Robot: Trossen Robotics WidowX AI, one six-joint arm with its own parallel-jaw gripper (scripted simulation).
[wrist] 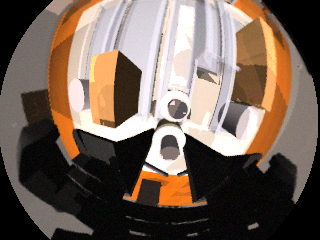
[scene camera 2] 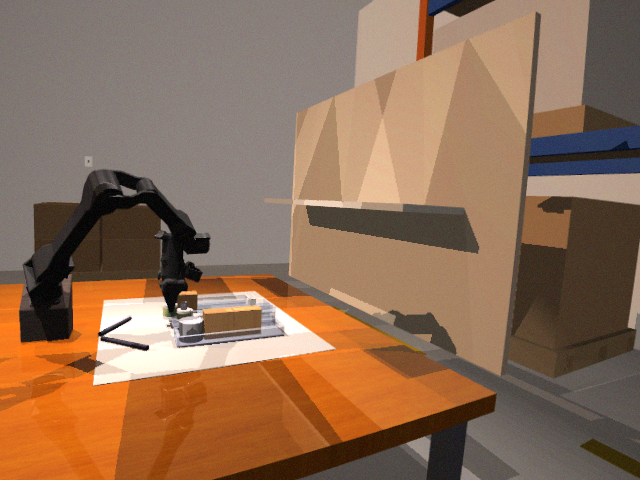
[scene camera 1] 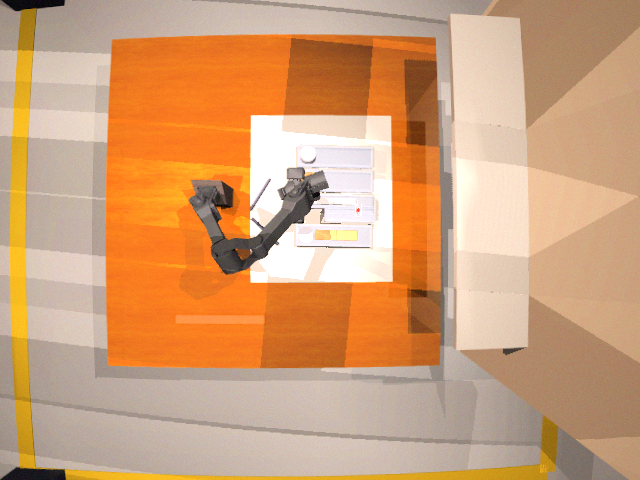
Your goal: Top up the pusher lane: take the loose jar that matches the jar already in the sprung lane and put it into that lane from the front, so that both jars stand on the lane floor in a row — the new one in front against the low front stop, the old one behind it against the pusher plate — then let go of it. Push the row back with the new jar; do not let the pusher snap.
Labels:
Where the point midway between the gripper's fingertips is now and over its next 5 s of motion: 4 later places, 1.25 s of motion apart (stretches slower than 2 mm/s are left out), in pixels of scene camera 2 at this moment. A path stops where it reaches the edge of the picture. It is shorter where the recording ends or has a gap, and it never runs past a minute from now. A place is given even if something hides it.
The gripper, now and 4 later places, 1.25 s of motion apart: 170, 309; 174, 308; 179, 307; 180, 308; 182, 310

